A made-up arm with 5 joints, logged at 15 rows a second.
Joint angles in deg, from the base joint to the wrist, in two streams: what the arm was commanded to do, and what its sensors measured. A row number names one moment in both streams.
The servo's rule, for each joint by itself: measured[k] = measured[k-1] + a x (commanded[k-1-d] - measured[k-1]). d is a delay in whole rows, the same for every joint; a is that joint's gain. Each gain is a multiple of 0.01, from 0.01 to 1. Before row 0 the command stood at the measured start. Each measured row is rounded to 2 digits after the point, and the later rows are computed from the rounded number. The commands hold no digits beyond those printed.
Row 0, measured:
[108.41, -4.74, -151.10, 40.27, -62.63]
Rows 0 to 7, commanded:
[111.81, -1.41, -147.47, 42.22, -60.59]
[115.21, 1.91, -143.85, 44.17, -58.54]
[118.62, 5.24, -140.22, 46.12, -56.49]
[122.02, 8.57, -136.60, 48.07, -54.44]
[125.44, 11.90, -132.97, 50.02, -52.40]
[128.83, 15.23, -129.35, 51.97, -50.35]
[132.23, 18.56, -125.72, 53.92, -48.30]
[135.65, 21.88, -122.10, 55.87, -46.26]
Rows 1 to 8, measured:
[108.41, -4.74, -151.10, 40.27, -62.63]
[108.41, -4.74, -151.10, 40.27, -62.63]
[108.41, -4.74, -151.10, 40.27, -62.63]
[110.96, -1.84, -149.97, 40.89, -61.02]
[114.15, 1.42, -148.07, 41.94, -59.06]
[117.50, 4.74, -145.64, 43.28, -57.03]
[120.89, 8.07, -142.84, 44.81, -54.98]
[124.30, 11.40, -139.78, 46.48, -52.94]
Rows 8 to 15, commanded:
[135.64, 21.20, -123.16, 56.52, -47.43]
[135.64, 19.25, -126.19, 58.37, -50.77]
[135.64, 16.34, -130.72, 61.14, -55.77]
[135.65, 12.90, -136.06, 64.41, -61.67]
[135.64, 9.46, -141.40, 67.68, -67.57]
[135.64, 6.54, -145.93, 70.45, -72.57]
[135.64, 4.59, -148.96, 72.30, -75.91]
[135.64, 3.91, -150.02, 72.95, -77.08]
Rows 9 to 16, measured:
[127.70, 14.73, -136.55, 48.24, -50.89]
[131.10, 18.06, -133.19, 50.06, -48.84]
[134.51, 21.38, -129.75, 51.92, -46.80]
[135.36, 21.22, -127.71, 53.39, -47.30]
[135.57, 19.51, -127.24, 54.98, -50.04]
[135.62, 16.75, -128.32, 56.95, -54.57]
[135.64, 13.40, -130.72, 59.34, -60.18]
[135.64, 9.97, -134.03, 62.01, -66.02]

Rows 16 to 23, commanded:
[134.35, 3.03, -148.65, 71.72, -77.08]
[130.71, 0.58, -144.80, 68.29, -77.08]
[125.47, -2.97, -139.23, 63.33, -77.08]
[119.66, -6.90, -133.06, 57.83, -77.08]
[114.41, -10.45, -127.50, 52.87, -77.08]
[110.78, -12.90, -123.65, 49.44, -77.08]
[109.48, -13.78, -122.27, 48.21, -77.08]
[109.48, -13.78, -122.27, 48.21, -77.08]
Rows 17 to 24, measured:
[135.64, 6.99, -137.72, 64.71, -71.19]
[135.64, 4.90, -141.20, 67.14, -74.92]
[135.64, 4.04, -143.93, 69.00, -76.63]
[134.67, 3.16, -145.39, 69.87, -76.99]
[131.70, 0.92, -145.21, 69.36, -77.06]
[127.03, -2.46, -143.36, 67.43, -77.08]
[121.50, -6.32, -140.17, 64.36, -77.08]
[116.18, -9.91, -136.24, 60.68, -77.08]

